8 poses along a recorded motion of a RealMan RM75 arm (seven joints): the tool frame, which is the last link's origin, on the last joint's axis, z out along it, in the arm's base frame.
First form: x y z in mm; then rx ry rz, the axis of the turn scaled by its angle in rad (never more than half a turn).
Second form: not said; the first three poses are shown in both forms.
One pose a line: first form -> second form
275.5, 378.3, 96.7, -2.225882, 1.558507, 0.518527 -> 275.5, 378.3, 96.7, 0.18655, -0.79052, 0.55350, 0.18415
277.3, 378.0, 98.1, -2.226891, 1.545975, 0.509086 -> 277.3, 378.0, 98.1, 0.19047, -0.79256, 0.55022, 0.18119
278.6, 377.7, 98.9, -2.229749, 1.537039, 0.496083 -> 278.6, 377.7, 98.9, 0.19296, -0.79464, 0.54777, 0.17680
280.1, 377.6, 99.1, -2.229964, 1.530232, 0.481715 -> 280.1, 377.6, 99.1, 0.19598, -0.79602, 0.54624, 0.17196
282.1, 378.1, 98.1, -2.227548, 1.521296, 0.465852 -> 282.1, 378.1, 98.1, 0.20073, -0.79719, 0.54444, 0.16672
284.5, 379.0, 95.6, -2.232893, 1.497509, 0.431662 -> 284.5, 379.0, 95.6, 0.20778, -0.80212, 0.53795, 0.15507
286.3, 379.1, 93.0, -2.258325, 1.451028, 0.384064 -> 286.3, 379.1, 93.0, 0.21332, -0.81365, 0.52279, 0.13837
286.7, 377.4, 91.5, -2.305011, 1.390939, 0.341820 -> 286.7, 377.4, 91.5, 0.21228, -0.83001, 0.50086, 0.12309
